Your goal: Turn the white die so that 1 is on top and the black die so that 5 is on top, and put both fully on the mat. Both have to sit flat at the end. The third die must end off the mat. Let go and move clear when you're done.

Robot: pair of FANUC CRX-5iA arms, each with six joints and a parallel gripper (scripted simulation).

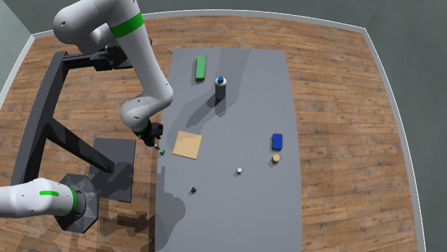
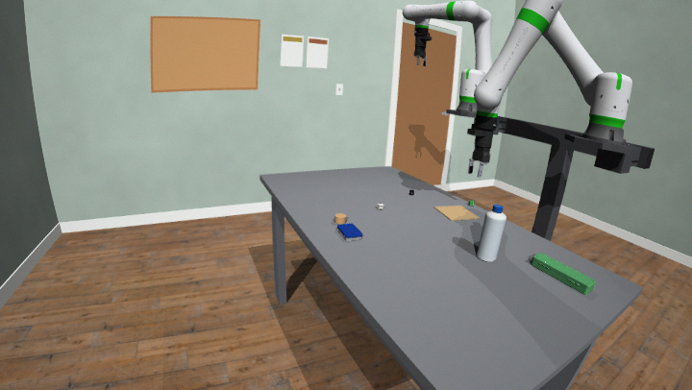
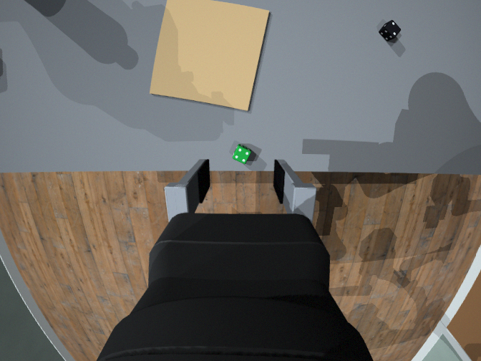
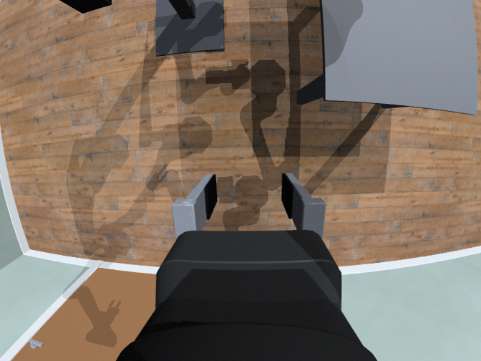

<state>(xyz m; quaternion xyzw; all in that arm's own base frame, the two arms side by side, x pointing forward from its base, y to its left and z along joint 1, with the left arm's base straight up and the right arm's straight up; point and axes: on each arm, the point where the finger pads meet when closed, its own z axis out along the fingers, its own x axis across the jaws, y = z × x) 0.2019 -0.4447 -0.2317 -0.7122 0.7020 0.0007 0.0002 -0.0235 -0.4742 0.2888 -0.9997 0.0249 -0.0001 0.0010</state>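
Observation:
The white die is 43 cm ahead of my left hand, 3 cm to the right of it and 15 cm below it. Round my left hand: black die: 21 cm ahead, 18 cm to the right, 15 cm below; then tan mat: 12 cm ahead, 7 cm to the left, 16 cm below; then green die: 1 cm behind, 15 cm below.

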